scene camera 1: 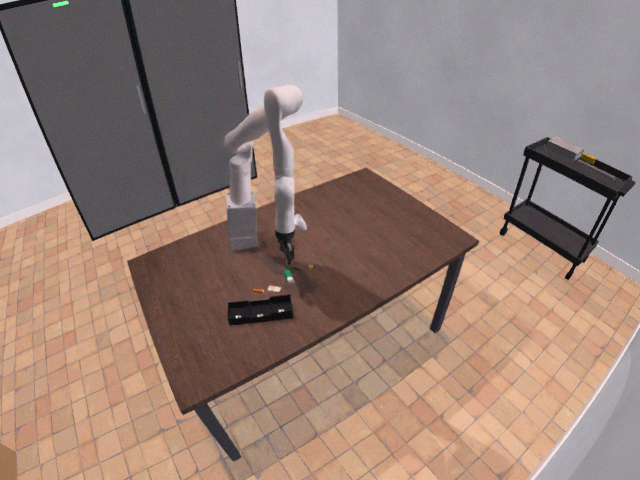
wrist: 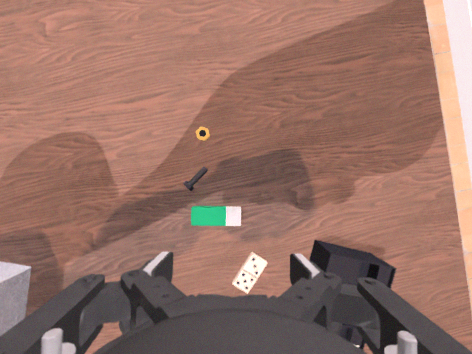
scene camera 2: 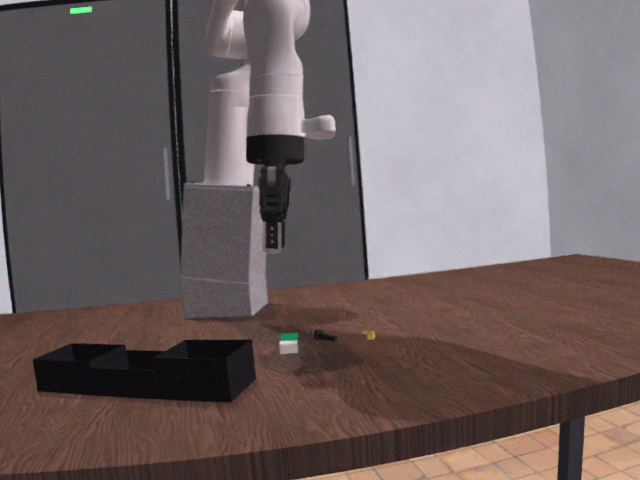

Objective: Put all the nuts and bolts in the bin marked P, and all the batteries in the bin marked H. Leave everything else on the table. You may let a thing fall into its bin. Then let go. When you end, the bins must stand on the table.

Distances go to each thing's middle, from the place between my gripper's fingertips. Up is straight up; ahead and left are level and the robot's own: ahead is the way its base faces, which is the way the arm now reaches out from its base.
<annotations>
My hand is 130 mm above the eraser (wrist: 200,215), 20 mm past it and 10 mm to the right of it. Also, from my hand: three joined black bins (scene camera 2: 194,370) (190 mm to the right, 110 mm below, 70 mm ahead); then white domino (wrist: 254,265) (130 mm below, 80 mm to the right).
</annotations>
